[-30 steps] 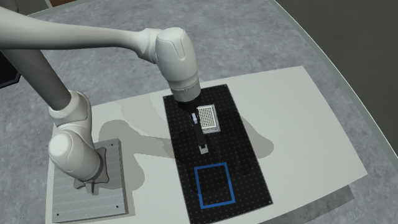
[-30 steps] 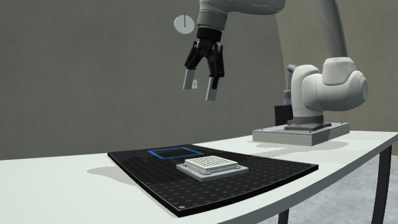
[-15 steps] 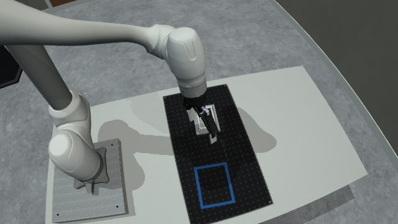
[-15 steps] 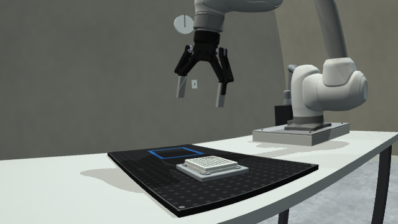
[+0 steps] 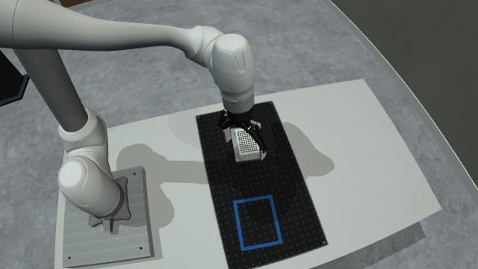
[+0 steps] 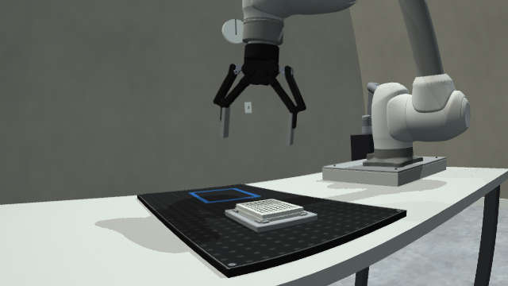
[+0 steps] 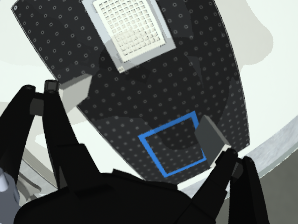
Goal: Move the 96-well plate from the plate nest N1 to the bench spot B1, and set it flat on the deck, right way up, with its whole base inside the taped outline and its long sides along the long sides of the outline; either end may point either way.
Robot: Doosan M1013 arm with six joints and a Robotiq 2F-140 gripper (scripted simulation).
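Right now my hand is 14 cm above the white 96-well plate, 9 cm to the right of it and 4 cm short of it. From my hand the other things lie so: grey plate nest N1: 15 cm below, 9 cm to the left, 4 cm ahead.
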